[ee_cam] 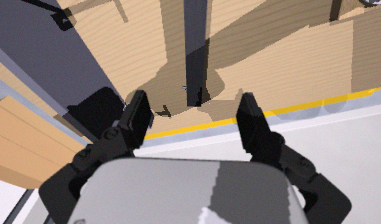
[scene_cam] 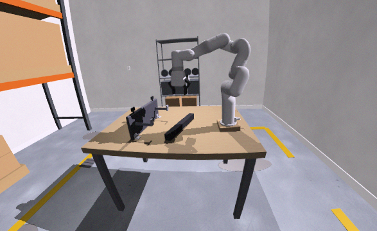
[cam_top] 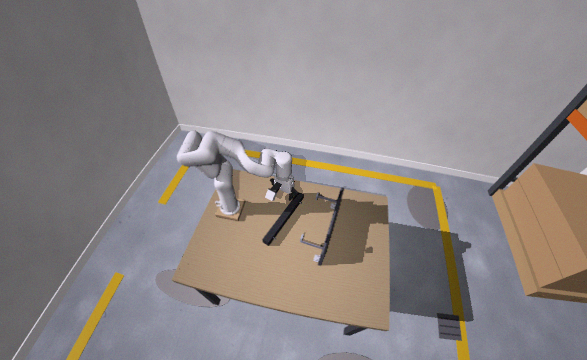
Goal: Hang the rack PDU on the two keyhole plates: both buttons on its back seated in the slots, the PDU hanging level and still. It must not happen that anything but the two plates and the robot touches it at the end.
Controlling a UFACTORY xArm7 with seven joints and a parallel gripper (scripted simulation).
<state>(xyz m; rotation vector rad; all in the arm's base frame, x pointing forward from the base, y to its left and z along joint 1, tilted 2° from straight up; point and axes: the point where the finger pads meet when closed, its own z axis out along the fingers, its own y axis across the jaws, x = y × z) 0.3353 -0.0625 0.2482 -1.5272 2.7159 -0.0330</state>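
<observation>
Right now the rack PDU is 24 cm below my hand, 2 cm ahead of it and 1 cm to the right of it. Round my hand: panel 28 cm ahead, 18 cm below, 8 cm to the right.
</observation>
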